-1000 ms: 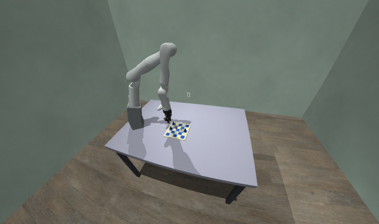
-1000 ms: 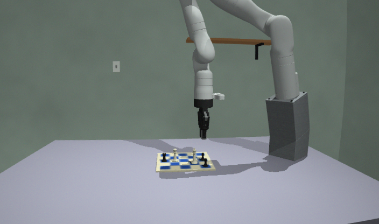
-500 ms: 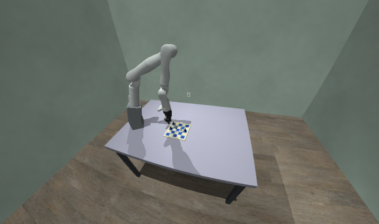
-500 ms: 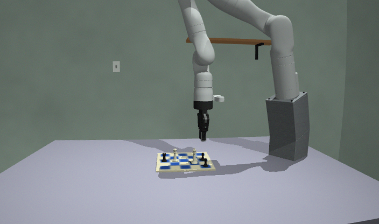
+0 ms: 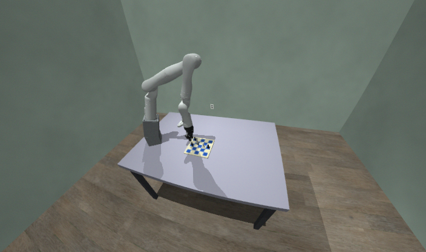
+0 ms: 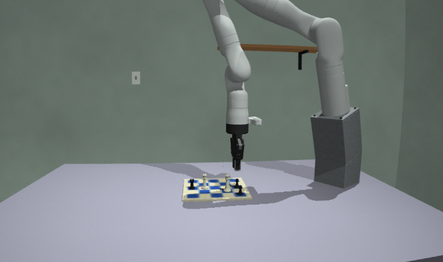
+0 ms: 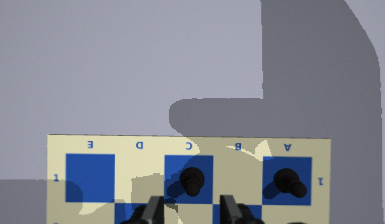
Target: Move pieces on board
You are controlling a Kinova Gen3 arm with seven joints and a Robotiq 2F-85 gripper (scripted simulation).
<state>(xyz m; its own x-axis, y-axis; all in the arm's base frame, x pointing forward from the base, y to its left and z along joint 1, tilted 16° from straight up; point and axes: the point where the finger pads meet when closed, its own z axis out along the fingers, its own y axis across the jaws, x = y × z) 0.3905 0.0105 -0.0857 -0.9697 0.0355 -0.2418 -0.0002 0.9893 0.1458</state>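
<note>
The white king lies 40 mm ahead of my hand, 30 mm to the left of it and 50 mm below it. Round my hand: black rook (150 mm ahead, 70 mm below); cream chessboard (70 mm ahead, 90 mm below).
</note>
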